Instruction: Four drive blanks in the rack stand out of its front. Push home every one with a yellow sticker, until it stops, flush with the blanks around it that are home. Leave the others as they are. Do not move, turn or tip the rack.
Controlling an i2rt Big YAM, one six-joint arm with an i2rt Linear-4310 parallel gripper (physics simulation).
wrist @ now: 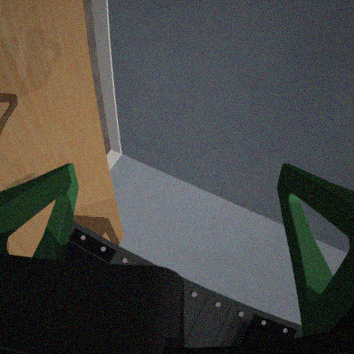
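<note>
A rack is visible in the picture, and so is the gripper.
</note>
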